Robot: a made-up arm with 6 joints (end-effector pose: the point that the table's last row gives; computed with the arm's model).
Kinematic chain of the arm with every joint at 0, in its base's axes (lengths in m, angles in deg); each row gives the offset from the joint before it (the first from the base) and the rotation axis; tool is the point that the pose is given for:
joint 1: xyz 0 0 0.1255 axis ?
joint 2: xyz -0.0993 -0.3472 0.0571 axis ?
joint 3: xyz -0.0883 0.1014 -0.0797 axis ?
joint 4: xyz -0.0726 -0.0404 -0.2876 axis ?
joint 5: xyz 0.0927 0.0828 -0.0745 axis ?
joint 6: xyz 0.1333 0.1 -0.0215 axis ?
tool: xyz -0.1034 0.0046 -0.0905
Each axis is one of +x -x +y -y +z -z.
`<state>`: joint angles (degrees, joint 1 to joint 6).
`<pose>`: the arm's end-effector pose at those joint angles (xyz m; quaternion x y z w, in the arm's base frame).
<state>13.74 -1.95 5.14 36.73 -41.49 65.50</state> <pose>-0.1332 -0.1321 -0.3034 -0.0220 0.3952 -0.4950 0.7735</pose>
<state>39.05 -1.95 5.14 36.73 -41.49 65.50</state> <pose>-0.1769 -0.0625 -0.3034 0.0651 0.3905 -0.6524 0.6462</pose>
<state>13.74 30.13 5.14 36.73 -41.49 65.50</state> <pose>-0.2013 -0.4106 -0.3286 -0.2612 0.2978 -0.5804 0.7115</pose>
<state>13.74 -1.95 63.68 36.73 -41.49 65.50</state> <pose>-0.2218 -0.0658 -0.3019 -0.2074 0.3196 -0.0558 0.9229</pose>
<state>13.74 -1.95 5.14 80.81 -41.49 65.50</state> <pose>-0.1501 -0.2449 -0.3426 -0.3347 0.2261 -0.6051 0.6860</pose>
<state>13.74 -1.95 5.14 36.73 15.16 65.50</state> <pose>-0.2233 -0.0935 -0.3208 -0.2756 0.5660 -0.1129 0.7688</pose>
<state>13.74 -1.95 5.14 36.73 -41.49 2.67</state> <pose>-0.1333 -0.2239 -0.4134 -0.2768 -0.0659 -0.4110 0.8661</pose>
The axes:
joint 1: -z
joint 2: -x
joint 3: +z
joint 4: -x
joint 5: +z
joint 6: +y

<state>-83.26 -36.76 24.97 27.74 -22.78 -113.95</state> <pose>-0.1153 0.1149 -0.1368 0.6188 -0.6322 0.2373 0.4013</pose>
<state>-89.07 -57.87 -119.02 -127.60 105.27 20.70</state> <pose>0.0663 -0.1162 0.1904 0.4138 -0.4234 0.1409 0.7935</pose>
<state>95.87 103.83 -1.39 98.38 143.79 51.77</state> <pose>-0.6623 0.2998 0.2747 -0.4776 -0.6914 -0.1325 0.5256</pose>
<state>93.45 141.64 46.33 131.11 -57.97 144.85</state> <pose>-0.7707 0.0906 0.3420 0.8861 -0.2740 0.3415 0.1520</pose>
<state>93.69 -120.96 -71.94 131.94 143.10 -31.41</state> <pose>-0.1677 0.4691 0.4309 0.6125 -0.3093 0.5069 0.5218</pose>
